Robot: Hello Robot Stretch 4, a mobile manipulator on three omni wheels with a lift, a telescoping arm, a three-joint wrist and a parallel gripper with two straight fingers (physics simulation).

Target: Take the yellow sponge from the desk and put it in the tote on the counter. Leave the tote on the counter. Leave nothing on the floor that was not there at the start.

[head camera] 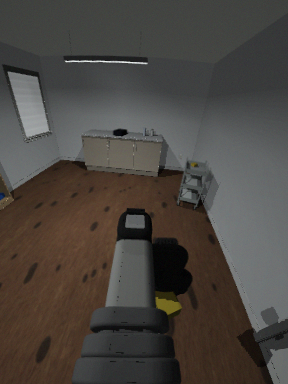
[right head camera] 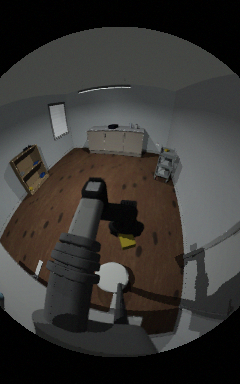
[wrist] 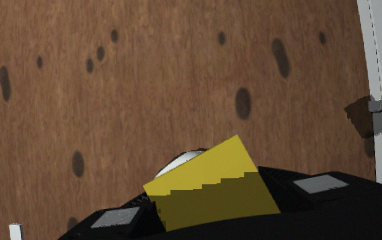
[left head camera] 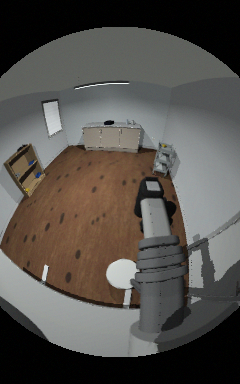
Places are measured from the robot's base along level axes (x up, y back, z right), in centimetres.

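Pixels of known places: gripper, between the fingertips: (head camera: 159, 294) (right head camera: 124, 235) (wrist: 214, 190); robot's base, origin of its link: (right head camera: 111, 276) (left head camera: 122, 273).
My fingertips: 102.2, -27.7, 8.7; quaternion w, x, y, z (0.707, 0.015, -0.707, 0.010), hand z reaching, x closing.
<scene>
Ahead of a thing's pixels: the offset from my fingertips to its middle, as dx, dy, dz. "pt": to the spot under its first point.
My gripper (wrist: 214, 190) is shut on the yellow sponge @[+2.2, +1.8, +0.6] (head camera: 168, 305) (right head camera: 127, 241) (wrist: 212, 187), which sits tilted between the two fingers, above the floor. The arm hides part of the sponge in the head view. The counter (head camera: 121, 154) (left head camera: 111, 138) (right head camera: 116, 142) stands far off against the back wall. A small dark object, which looks like the tote (head camera: 120, 132) (left head camera: 109, 122) (right head camera: 113, 126), sits on the counter top, left of its middle; its inside is too small to make out. The gripper is far from it. I cannot make out the desk.
A grey cart @[pt -35.2, -177.7, +80.9] (head camera: 196, 172) with a small yellow item (head camera: 194, 164) on top stands right of the counter, by the right wall. Small bottles or cups (head camera: 152, 133) stand on the counter's right part. A wooden shelf unit (left head camera: 15, 181) stands at the left wall.
</scene>
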